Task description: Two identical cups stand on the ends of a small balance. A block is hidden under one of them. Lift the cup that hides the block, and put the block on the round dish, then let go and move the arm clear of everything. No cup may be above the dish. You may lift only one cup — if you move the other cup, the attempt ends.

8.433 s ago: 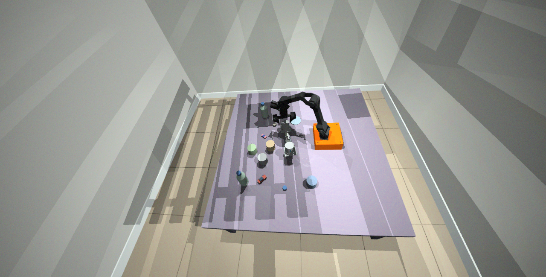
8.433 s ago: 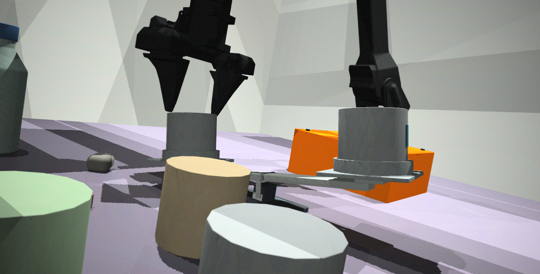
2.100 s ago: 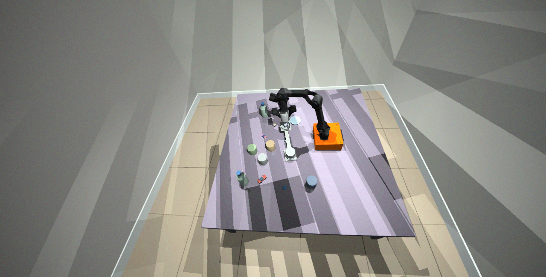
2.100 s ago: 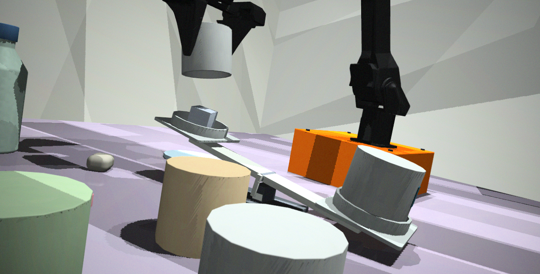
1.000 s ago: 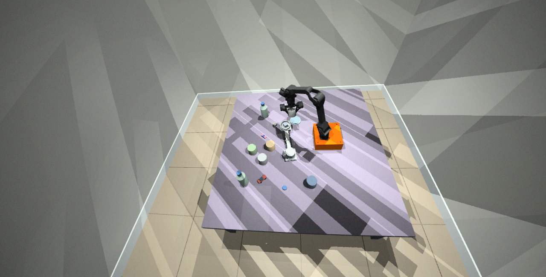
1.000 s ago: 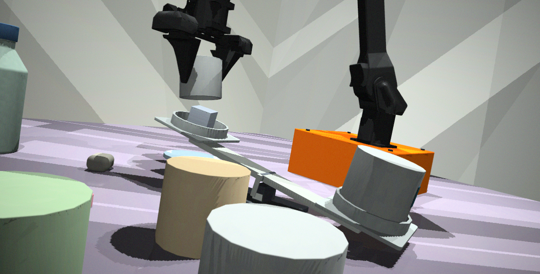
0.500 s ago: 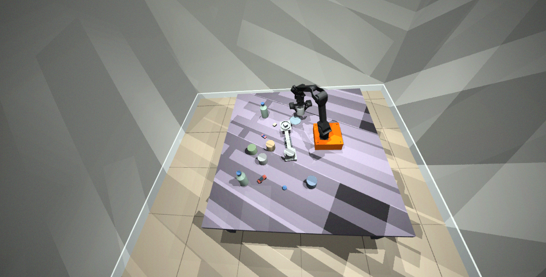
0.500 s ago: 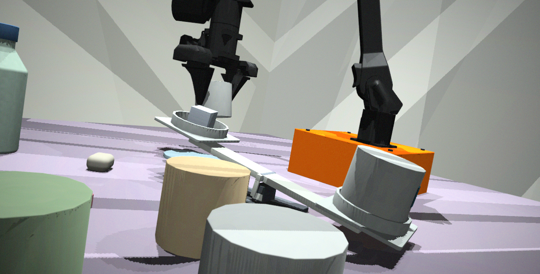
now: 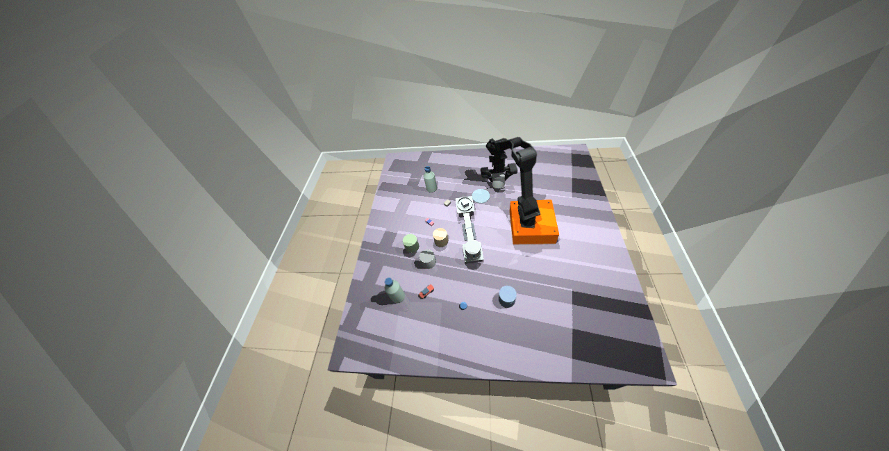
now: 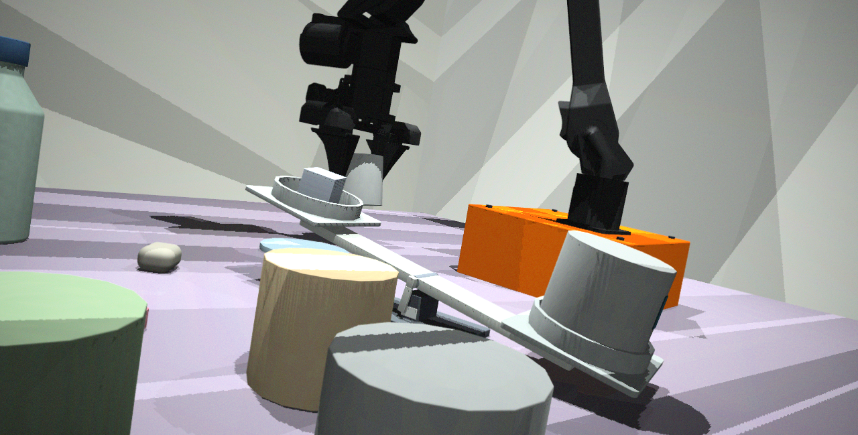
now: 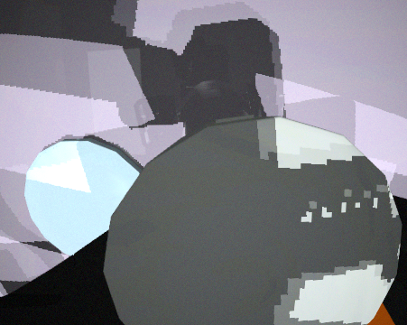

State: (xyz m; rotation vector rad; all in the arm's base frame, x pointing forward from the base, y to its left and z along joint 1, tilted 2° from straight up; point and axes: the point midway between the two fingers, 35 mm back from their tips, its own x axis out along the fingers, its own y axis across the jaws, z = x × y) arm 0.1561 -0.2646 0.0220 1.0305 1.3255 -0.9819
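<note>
The pale blue round dish lies 90 mm ahead of my gripper tip, 50 mm to the left of it and 70 mm below it. The rest, counted from my gripper tip: small grey lump: 270 mm ahead, 120 mm to the left, 70 mm below; tan cylinder: 240 mm ahead, 360 mm to the left, 40 mm below; pink-and-blue eraser: 340 mm ahead, 260 mm to the left, 70 mm below.
</note>
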